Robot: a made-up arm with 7 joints. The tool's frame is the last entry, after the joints.
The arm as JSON. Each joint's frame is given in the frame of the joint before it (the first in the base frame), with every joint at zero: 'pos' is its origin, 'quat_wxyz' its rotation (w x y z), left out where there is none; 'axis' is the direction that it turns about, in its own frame. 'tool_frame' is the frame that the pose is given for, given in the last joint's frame.
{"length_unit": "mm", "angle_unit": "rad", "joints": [
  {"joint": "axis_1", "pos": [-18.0, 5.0, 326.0], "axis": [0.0, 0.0, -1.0]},
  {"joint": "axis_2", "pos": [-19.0, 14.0, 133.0], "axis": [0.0, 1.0, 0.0]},
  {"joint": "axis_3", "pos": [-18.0, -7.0, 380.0], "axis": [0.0, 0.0, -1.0]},
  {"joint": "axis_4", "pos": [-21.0, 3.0, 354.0], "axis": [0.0, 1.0, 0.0]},
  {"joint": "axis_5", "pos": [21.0, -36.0, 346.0], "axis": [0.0, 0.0, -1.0]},
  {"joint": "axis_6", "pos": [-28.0, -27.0, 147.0], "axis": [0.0, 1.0, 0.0]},
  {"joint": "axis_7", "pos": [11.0, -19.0, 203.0], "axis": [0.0, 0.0, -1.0]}
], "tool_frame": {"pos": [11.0, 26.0, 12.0], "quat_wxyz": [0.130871, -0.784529, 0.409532, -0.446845]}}
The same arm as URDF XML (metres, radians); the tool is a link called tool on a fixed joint. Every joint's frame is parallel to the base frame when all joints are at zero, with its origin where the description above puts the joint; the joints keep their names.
<robot name="arm">
  <link name="base_link"/>
  <link name="link1"/>
  <link name="link2"/>
  <link name="link3"/>
  <link name="link4"/>
  <link name="link5"/>
  <link name="link6"/>
  <link name="link7"/>
  <link name="tool"/>
  <joint name="axis_1" type="continuous">
    <parent link="base_link"/>
    <child link="link1"/>
    <origin xyz="-0.0180 0.0050 0.3260" rpy="0.0000 0.0000 0.0000"/>
    <axis xyz="0 0 -1"/>
  </joint>
  <joint name="axis_2" type="continuous">
    <parent link="link1"/>
    <child link="link2"/>
    <origin xyz="-0.0190 0.0140 0.1330" rpy="0.0000 0.0000 0.0000"/>
    <axis xyz="0 1 0"/>
  </joint>
  <joint name="axis_3" type="continuous">
    <parent link="link2"/>
    <child link="link3"/>
    <origin xyz="-0.0180 -0.0070 0.3800" rpy="0.0000 0.0000 0.0000"/>
    <axis xyz="0 0 -1"/>
  </joint>
  <joint name="axis_4" type="continuous">
    <parent link="link3"/>
    <child link="link4"/>
    <origin xyz="-0.0210 0.0030 0.3540" rpy="0.0000 0.0000 0.0000"/>
    <axis xyz="0 1 0"/>
  </joint>
  <joint name="axis_5" type="continuous">
    <parent link="link4"/>
    <child link="link5"/>
    <origin xyz="0.0210 -0.0360 0.3460" rpy="0.0000 0.0000 0.0000"/>
    <axis xyz="0 0 -1"/>
  </joint>
  <joint name="axis_6" type="continuous">
    <parent link="link5"/>
    <child link="link6"/>
    <origin xyz="-0.0280 -0.0270 0.1470" rpy="0.0000 0.0000 0.0000"/>
    <axis xyz="0 1 0"/>
  </joint>
  <joint name="axis_7" type="continuous">
    <parent link="link6"/>
    <child link="link7"/>
    <origin xyz="0.0110 -0.0190 0.2030" rpy="0.0000 0.0000 0.0000"/>
    <axis xyz="0 0 -1"/>
  </joint>
  <joint name="tool_joint" type="fixed">
    <parent link="link7"/>
    <child link="tool"/>
    <origin xyz="0.0110 0.0260 0.0120" rpy="-2.3519 -0.6359 -1.2348"/>
  </joint>
</robot>

